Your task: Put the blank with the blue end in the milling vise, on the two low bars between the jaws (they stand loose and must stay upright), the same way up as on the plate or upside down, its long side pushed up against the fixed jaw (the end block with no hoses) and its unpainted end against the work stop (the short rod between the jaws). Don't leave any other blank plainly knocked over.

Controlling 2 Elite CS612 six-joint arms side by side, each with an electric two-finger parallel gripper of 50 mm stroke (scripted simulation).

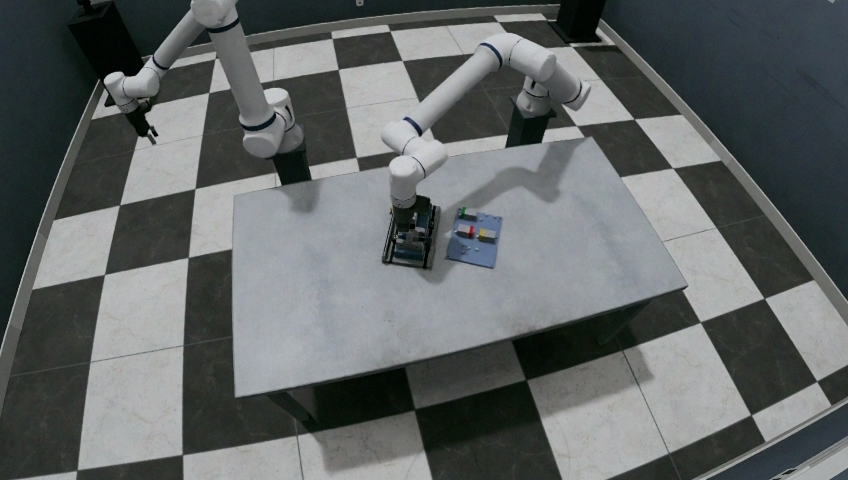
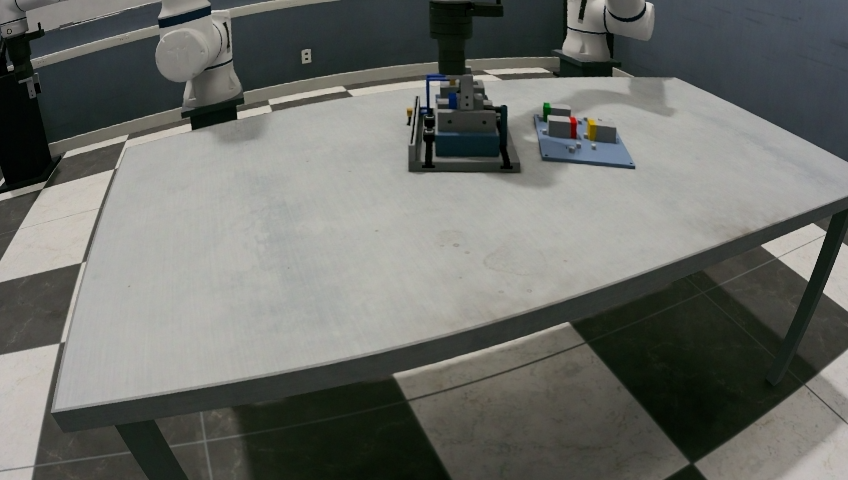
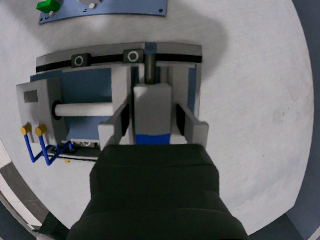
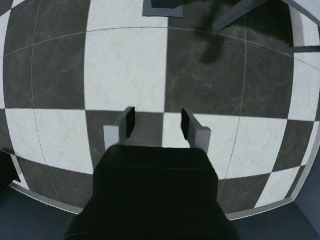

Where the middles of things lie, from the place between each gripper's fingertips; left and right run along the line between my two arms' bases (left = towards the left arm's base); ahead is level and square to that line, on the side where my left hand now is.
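The blue-ended blank (image 3: 152, 103) is 108 cm to the left of my right hand (image 2: 36, 95), 77 cm ahead of it and 8 cm below it. From that same right hand, the fixed jaw (image 3: 177, 75) is 107 cm to the left, 80 cm ahead and 10 cm below, and then there's the moving jaw (image 3: 122, 77), which is 109 cm to the left of the hand, 74 cm ahead and 10 cm below.
As for my left hand (image 2: 466, 103), the moving jaw is 30 mm behind it, 10 mm to the left of it and 40 mm below it. The blue plate (image 2: 607, 154) is 270 mm to the left of my left hand and 110 mm below it, while the fixed jaw is 30 mm ahead of that hand, 10 mm to the right and 40 mm below. I see the blue-ended blank 20 mm below my left hand.
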